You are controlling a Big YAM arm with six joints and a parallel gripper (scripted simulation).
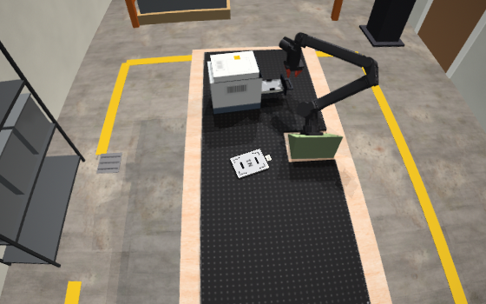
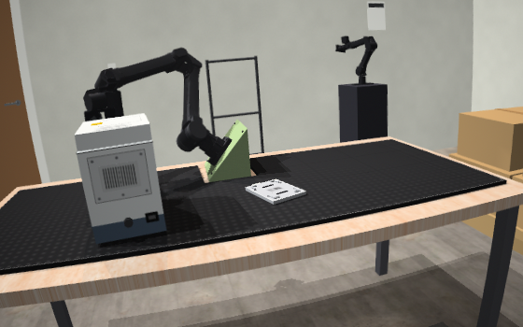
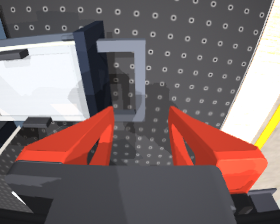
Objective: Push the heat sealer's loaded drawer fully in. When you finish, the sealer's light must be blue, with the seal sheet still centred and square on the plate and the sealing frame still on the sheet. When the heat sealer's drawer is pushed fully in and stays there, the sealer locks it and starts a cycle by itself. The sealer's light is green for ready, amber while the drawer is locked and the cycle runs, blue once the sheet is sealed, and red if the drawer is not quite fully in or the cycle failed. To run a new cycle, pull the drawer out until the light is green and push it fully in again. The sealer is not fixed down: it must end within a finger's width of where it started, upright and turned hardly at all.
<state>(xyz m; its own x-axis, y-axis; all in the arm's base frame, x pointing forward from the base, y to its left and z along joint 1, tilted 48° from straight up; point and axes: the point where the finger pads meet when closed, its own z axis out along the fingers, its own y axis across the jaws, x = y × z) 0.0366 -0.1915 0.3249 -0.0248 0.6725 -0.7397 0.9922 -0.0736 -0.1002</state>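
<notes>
The dark sealer drawer lies 11 cm ahead of my hand and 7 cm below it. The rest, counted from my hand: white tag: 43 cm to the left, 21 cm ahead, 15 cm below.
</notes>
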